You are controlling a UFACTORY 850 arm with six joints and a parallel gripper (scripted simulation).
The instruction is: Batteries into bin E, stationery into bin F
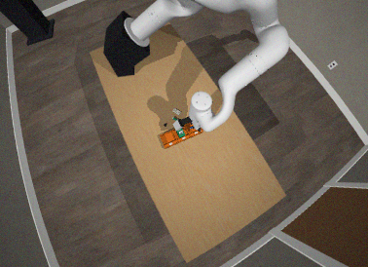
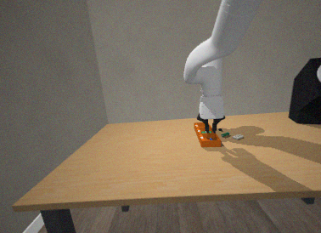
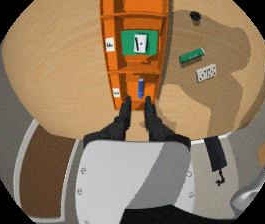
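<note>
Now: hand 90 mm to the left of the green battery, 80 mm past it and 70 mm above it. From my hand the other things lie so: small grey thing 80 mm to the right, 50 mm below, 10 mm ahead; blue piece 60 mm below; orange bin tray 80 mm to the right, 60 mm below, 20 mm ahead.
</note>
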